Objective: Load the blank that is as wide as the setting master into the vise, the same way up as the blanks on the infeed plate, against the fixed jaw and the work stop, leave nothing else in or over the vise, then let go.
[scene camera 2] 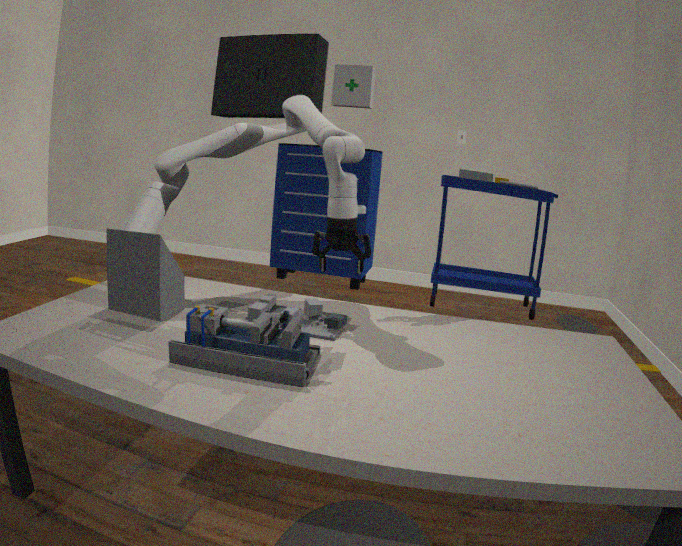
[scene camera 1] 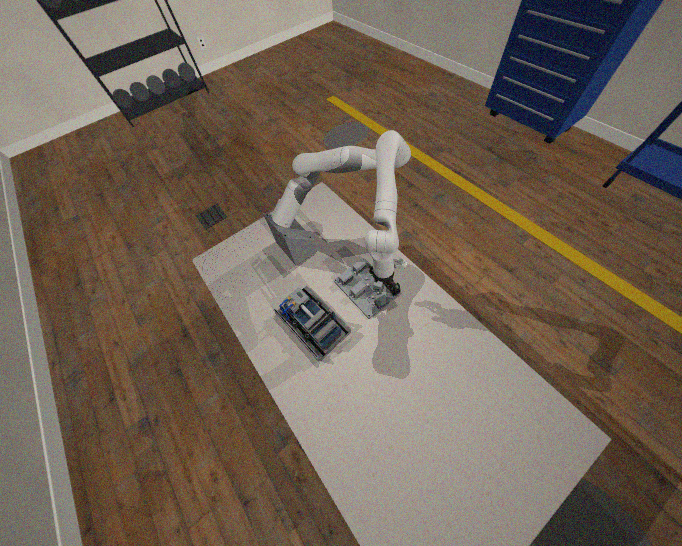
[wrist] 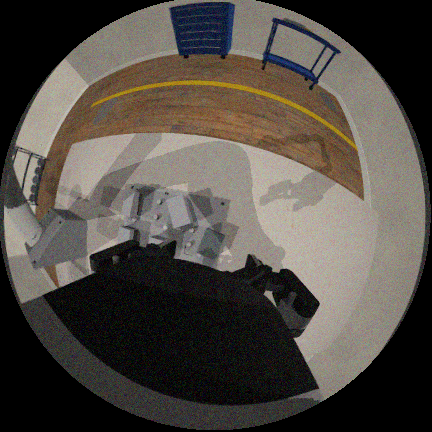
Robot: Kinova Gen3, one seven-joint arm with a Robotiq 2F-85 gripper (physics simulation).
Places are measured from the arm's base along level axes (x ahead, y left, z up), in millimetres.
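Pixels of known places: gripper, between the fingertips: (scene camera 2: 341, 272) (scene camera 1: 384, 287) (wrist: 209, 255); arm's base, origin of its link: (scene camera 2: 133, 245) (scene camera 1: 281, 222) (wrist: 35, 235).
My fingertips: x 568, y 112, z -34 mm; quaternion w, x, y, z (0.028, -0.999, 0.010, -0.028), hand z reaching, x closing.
For each thing: its top centre in the pictures, then the offset to it from my fingertips.
- vise, centre of its top: (scene camera 2: 246, 316) (scene camera 1: 308, 313) dy -294, dx -152, dz -50 mm
- darker block, centre of its top: (wrist: 210, 244) (scene camera 2: 336, 316) (scene camera 1: 381, 300) dy -8, dx -2, dz -116 mm
- grey rail, centre of its top: (scene camera 2: 233, 352) (scene camera 1: 294, 331) dy -383, dx -149, dz -99 mm
The vise (scene camera 1: 327, 328) (scene camera 2: 244, 343), blue with grey jaws, stands on the table. The grey infeed plate (scene camera 1: 369, 310) (scene camera 2: 329, 335) (wrist: 218, 206) lies behind it in the second scene view. Several grey blanks stand on the plate. In the wrist view, one blank (wrist: 180, 212) stands turned at an angle, another blank (wrist: 132, 205) is at the left, and a darker block (wrist: 211, 242) is near the right edge. I cannot tell the setting master or matching width. My gripper (scene camera 2: 341, 270) (wrist: 209, 255) is open and empty, above the plate's right-hand side. The vise's jaw gap is unclear.
A grey rail (scene camera 2: 238, 362) runs along the vise's near side. The grey wedge-shaped arm mount (scene camera 1: 292, 241) (scene camera 2: 136, 275) (wrist: 60, 239) stands at the table's far end. A blue drawer cabinet (scene camera 2: 301, 199) (wrist: 202, 30) and a blue cart (scene camera 2: 489, 278) stand beyond the table.
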